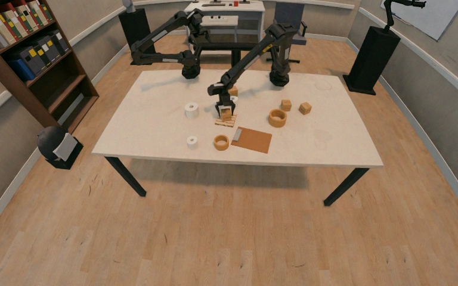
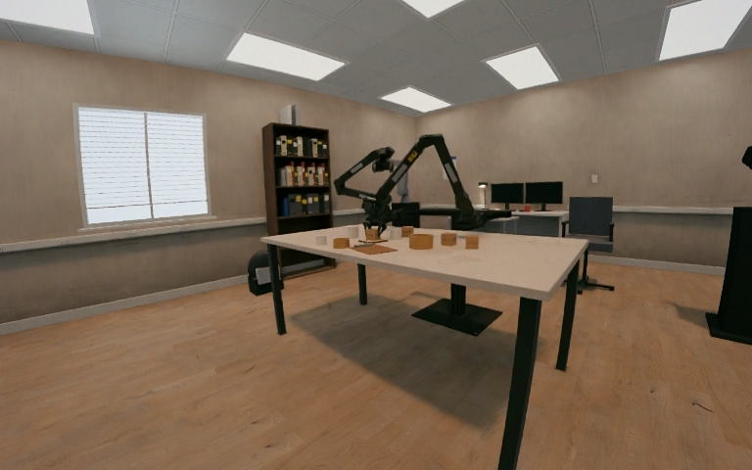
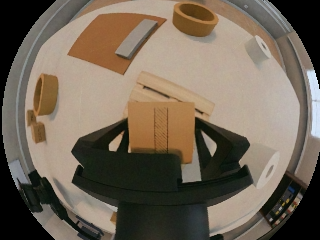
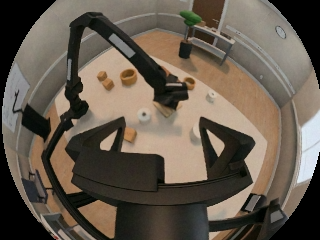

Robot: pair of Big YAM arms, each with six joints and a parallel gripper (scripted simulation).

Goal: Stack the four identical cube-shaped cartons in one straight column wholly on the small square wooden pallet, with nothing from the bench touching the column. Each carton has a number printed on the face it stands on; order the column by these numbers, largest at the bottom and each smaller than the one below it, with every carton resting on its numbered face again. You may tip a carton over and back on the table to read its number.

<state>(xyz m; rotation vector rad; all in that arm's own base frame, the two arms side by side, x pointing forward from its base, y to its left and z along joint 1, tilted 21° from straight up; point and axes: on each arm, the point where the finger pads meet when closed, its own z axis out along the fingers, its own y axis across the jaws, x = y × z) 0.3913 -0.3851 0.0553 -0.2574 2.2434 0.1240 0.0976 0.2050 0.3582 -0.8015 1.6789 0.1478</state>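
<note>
Right now my left hand is right at the carton. Round my left hand: wooden pallet (3 cm below).
</note>
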